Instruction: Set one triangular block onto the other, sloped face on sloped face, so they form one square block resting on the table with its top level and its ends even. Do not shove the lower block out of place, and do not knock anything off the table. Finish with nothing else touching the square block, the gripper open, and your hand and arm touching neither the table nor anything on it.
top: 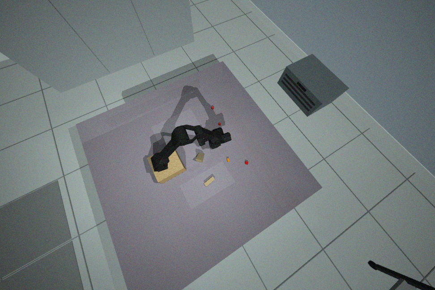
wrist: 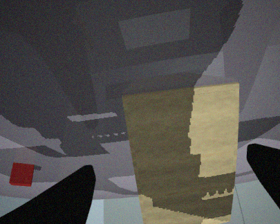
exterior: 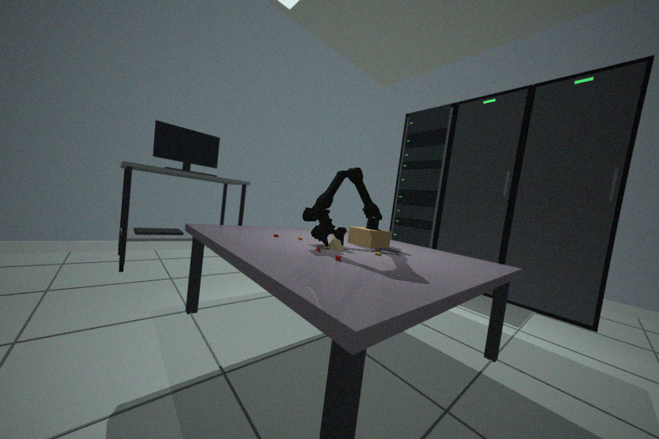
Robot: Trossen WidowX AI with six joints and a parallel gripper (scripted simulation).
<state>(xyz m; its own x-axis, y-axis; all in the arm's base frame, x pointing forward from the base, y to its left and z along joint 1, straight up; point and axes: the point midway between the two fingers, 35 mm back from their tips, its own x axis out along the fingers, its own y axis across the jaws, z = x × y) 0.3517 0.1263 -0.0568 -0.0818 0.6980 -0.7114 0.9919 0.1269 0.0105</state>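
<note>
The tan triangular block is 1 cm above my gripper tip. Round my gripper tip: tan wooden triangular block: 11 cm behind, 17 cm to the right; orange cube: 7 cm ahead, 24 cm to the right, 1 cm below; thin tan bar: 10 cm behind, 34 cm to the right, 1 cm below.
</note>
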